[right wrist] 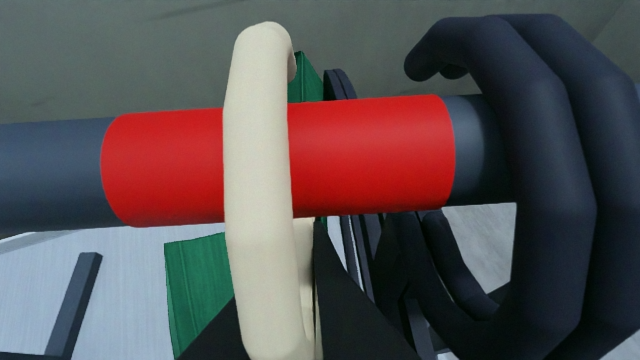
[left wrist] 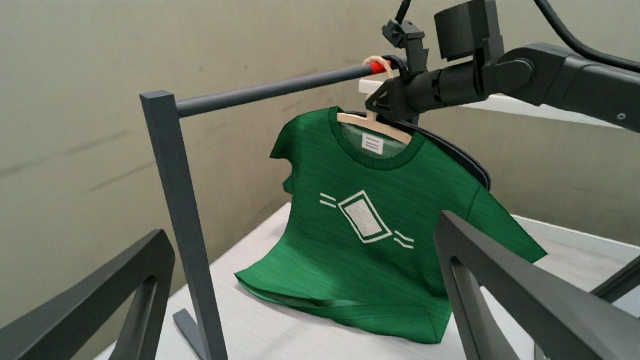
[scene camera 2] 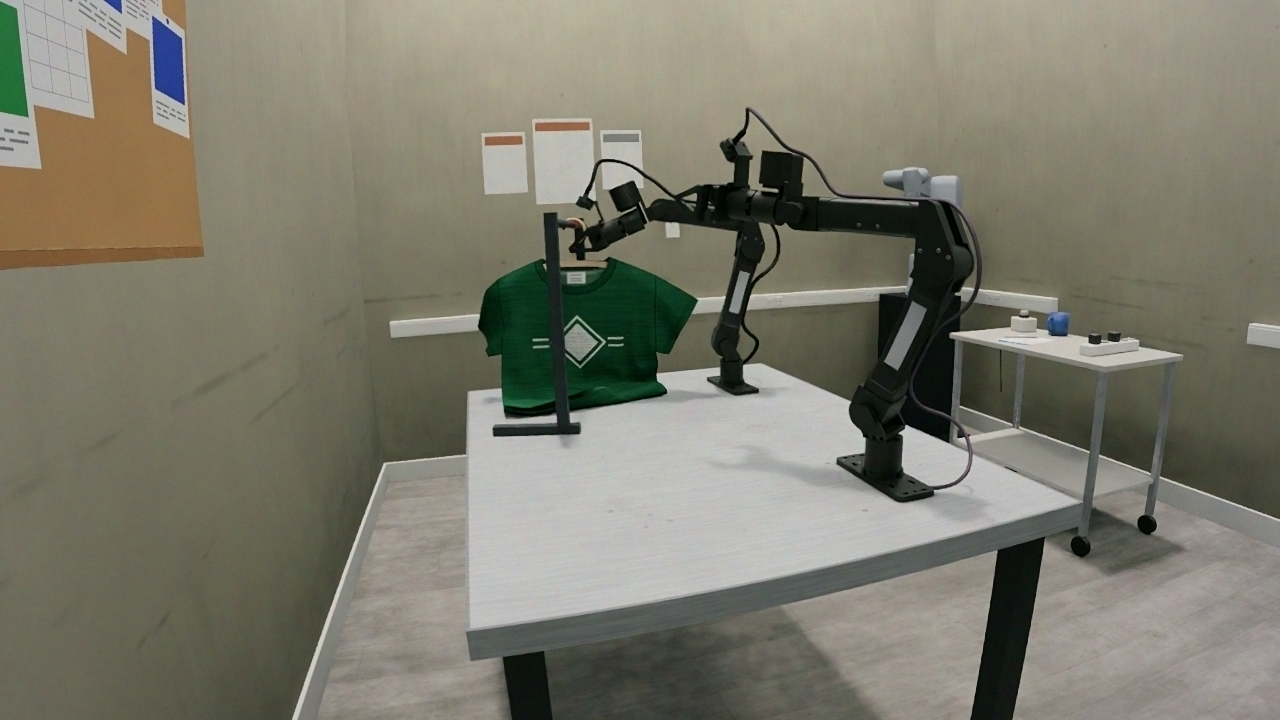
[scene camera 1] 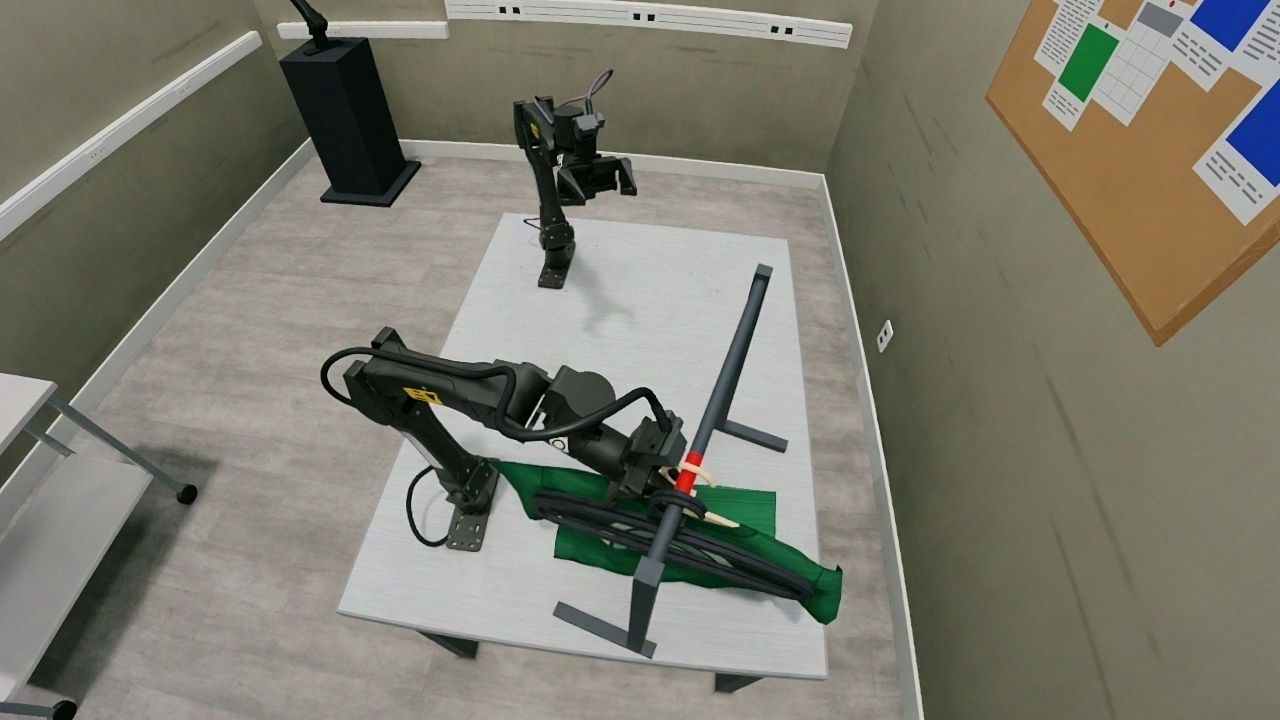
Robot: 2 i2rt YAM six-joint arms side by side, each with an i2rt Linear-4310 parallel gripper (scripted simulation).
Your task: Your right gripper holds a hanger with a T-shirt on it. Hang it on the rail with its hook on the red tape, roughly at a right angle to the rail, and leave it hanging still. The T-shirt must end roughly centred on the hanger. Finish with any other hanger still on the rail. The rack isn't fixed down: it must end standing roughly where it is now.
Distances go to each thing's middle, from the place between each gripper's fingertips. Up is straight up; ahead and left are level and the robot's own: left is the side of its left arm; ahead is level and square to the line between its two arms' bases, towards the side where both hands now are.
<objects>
Now: the beige hanger [right wrist: 270,254] 30 mm below my right hand.
My left gripper [scene camera 1: 610,197] is now 48 cm to the left of the beige hanger, 18 cm short of it and 13 cm above it.
</objects>
